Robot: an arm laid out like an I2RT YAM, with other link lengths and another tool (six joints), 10 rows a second.
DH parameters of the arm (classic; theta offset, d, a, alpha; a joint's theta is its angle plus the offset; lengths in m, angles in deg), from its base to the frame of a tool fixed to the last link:
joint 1: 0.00 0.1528 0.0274 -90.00
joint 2: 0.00 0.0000 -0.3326 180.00
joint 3: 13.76 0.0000 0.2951 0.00
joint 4: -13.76 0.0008 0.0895 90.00
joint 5: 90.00 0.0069 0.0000 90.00
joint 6: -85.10 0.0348 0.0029 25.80
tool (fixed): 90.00 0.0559 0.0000 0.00
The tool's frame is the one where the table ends.
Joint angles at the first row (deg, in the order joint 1, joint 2, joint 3, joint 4, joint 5, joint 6):
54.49, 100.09, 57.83, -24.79, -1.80, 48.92
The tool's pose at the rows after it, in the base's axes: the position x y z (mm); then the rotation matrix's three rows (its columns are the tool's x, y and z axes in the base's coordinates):
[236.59 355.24 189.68], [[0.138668 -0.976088 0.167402], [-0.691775 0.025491 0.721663], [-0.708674 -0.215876 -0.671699]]
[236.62 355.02 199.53], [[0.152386 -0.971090 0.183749], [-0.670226 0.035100 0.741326], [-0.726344 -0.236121 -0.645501]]
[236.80 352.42 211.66], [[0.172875 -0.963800 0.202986], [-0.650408 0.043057 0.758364], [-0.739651 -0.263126 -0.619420]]
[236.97 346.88 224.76], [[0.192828 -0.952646 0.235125], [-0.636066 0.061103 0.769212], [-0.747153 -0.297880 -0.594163]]
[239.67 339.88 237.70], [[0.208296 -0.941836 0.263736], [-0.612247 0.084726 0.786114], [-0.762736 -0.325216 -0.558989]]
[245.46 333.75 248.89], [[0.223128 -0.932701 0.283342], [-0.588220 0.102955 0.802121], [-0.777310 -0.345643 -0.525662]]
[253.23 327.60 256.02], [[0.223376 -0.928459 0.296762], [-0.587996 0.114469 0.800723], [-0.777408 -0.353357 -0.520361]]
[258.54 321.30 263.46], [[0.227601 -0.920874 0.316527], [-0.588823 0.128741 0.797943], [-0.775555 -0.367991 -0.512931]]
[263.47 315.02 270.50], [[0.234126 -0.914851 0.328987], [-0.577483 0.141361 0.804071], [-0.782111 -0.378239 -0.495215]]
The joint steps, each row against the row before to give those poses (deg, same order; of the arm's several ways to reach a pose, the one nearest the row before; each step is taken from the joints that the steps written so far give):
0.00, -0.70, -0.08, 0.42, 0.04, 0.25
0.00, -1.50, -0.35, 1.00, 0.07, 0.15
-0.17, -1.97, -0.40, 0.67, 0.34, -0.30
-0.24, -2.43, -0.68, 0.54, 1.09, -0.08
-0.84, -2.40, -0.82, 1.11, 0.19, -0.20
-1.29, -1.65, -0.29, 1.03, -0.50, -0.70
-1.47, -0.59, 0.71, -0.85, -0.28, -0.83
-1.09, -0.92, 0.36, -0.56, 0.32, -0.58
-1.24, -1.01, -0.03, 0.25, -0.54, -0.64

